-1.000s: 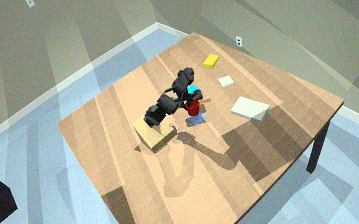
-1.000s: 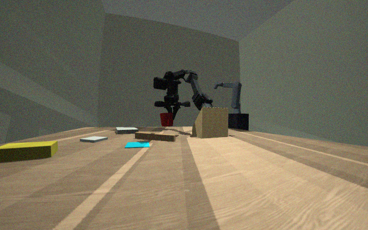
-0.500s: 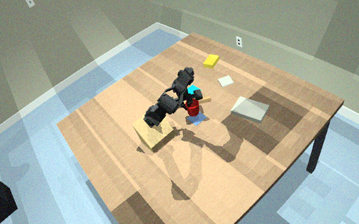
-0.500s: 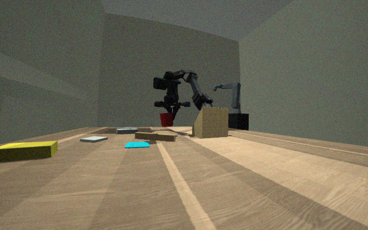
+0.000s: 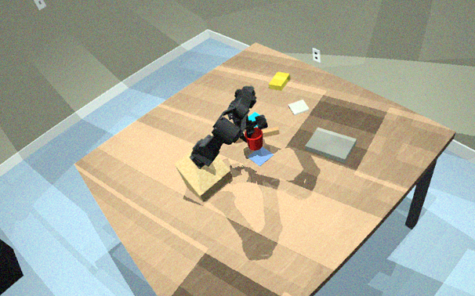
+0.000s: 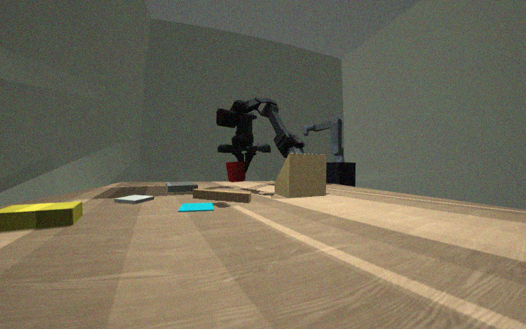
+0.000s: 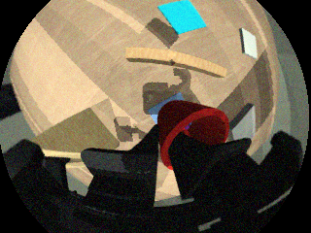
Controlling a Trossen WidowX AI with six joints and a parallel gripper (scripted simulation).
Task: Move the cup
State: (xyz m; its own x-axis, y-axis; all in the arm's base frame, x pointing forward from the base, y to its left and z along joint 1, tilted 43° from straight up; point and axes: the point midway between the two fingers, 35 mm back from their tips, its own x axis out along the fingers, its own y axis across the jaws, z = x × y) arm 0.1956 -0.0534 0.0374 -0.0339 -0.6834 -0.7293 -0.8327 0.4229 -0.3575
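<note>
The cyan pad is 170 mm ahead of my gripper tip, 150 mm to the left of it and 90 mm below it. From my gripper tip the other things lie so: red cup 20 mm ahead, 20 mm to the right; then wooden bar 90 mm ahead, 60 mm to the left, 80 mm below; then light blue pad 20 mm ahead, 40 mm to the right, 90 mm below.
</note>
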